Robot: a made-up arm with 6 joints.
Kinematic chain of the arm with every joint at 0, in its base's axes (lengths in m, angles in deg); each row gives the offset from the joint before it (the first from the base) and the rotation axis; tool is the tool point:
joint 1: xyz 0 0 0.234 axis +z
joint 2: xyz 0 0 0 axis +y
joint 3: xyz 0 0 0.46 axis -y
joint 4: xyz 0 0 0 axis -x
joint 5: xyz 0.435 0 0 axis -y
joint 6: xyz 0 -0.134 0 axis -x
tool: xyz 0 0 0
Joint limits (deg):
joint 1: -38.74..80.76
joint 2: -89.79..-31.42
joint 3: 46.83..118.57
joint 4: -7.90..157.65
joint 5: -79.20..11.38
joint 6: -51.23..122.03
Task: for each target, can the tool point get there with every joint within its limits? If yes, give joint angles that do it. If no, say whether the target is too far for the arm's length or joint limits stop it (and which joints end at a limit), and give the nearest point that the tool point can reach.
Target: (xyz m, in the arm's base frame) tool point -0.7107 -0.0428 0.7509
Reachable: yes | joints 9.82 -38.79 106.56 126.15 -30.71 -5.42
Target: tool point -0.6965 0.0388 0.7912
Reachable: yes | joints 4.45 -62.27 54.82 133.76 -28.71 31.20
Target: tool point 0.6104 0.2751 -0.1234
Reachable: no: joint limits stop it (at a limit: joint 1, joint 2, joint 3) | nearest point -0.5647 0.5665 -0.0595 | short by 1.212 m
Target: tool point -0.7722 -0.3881 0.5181
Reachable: yes | joints 20.95 -74.76 70.57 49.91 -38.55 49.00
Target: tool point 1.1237 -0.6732 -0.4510
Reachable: no: too far | nearest point -0.0119 -0.8237 -0.0226 | short by 1.223 m
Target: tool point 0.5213 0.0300 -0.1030
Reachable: no: joint limits stop it (at a limit: joint 1, joint 2, joint 3) | nearest point -0.0396 -0.7993 -0.0589 | short by 1.002 m
